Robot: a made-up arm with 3 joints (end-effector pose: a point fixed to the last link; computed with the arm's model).
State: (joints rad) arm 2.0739 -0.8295 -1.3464
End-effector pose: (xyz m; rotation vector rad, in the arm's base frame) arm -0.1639 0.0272 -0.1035 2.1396 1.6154 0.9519
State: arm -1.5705 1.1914 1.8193
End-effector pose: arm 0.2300 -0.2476 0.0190 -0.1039 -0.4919 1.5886
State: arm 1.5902 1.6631 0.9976
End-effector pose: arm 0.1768 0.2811 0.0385 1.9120 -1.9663 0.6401
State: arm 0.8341 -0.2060 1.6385
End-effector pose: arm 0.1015 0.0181 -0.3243 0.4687 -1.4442 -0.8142
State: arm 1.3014 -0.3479 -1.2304
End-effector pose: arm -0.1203 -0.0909 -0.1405 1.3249 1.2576 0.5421
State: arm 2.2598 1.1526 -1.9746
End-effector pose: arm 0.1898 -0.0164 -0.0620 0.5168 0.0626 1.7580
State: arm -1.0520 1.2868 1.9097
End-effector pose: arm 0.2239 -0.1737 -0.1238 0.4356 -0.8893 1.4283
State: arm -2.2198 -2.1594 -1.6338
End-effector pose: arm -0.1502 0.0353 -0.0260 -0.0071 -0.8572 -1.2744
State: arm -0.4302 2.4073 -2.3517
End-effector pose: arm 0.0242 0.1752 0.0466 2.6546 -1.2199 -0.8536
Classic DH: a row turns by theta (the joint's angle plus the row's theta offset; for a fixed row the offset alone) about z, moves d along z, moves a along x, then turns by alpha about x. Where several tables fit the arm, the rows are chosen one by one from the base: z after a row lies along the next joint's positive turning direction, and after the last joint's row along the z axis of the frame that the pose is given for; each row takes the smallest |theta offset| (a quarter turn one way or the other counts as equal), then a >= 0, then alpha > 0; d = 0 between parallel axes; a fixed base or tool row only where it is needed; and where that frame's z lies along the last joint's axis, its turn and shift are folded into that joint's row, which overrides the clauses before.
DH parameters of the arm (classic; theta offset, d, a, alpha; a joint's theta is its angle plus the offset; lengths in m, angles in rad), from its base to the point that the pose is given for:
base (fixed): 1.5708 0.05 0 1.5708
joint 1: 0 0 -0.06 -1.5708
joint 2: -1.5708 -0.1 0.06 1.5708
joint 3: 0 0.18 -0.17 -1.5708
tool (fixed): 0 -0.07 0 0

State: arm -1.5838 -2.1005 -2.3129
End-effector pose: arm -0.2176 0.0736 0.1245 0.9232 0.1584 -1.2654
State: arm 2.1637 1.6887 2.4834
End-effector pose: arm 0.1508 0.0133 0.2963 -1.2490 1.2173 1.0567
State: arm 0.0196 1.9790 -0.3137
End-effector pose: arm 0.2142 -0.0995 -0.0661 -0.2972 0.1844 1.9612
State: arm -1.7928 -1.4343 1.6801
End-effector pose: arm -0.1582 -0.2040 0.3331 2.1040 2.0877 -0.4954
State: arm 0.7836 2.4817 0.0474
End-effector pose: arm 0.1945 0.1376 -0.0641 0.3851 -0.9820 2.3232
